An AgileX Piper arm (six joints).
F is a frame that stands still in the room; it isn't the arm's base.
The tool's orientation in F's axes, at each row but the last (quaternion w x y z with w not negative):
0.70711 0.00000 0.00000 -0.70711
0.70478 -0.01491 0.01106 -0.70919
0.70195 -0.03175 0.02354 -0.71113
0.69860 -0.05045 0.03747 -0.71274
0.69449 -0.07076 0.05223 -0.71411
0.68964 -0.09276 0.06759 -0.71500
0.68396 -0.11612 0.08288 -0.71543
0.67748 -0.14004 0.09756 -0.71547
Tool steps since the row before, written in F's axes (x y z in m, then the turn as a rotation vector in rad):
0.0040 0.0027 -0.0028 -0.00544 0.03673 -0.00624
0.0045 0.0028 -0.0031 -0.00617 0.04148 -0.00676
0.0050 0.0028 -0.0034 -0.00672 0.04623 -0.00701
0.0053 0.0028 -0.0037 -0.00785 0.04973 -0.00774
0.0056 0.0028 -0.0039 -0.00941 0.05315 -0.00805
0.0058 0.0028 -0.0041 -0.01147 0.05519 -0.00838
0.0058 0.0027 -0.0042 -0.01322 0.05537 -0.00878
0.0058 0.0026 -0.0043 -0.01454 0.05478 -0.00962
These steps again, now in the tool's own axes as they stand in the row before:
-0.0027 0.0040 -0.0028 -0.03673 -0.00544 -0.00624
-0.0028 0.0046 -0.0029 -0.04148 -0.00618 -0.00676
-0.0029 0.0052 -0.0030 -0.04622 -0.00677 -0.00700
-0.0030 0.0057 -0.0030 -0.04972 -0.00788 -0.00781
-0.0031 0.0061 -0.0028 -0.05310 -0.00946 -0.00830
-0.0031 0.0065 -0.0026 -0.05509 -0.01147 -0.00902
-0.0031 0.0066 -0.0023 -0.05522 -0.01305 -0.00989
-0.0031 0.0067 -0.0020 -0.05464 -0.01398 -0.01115

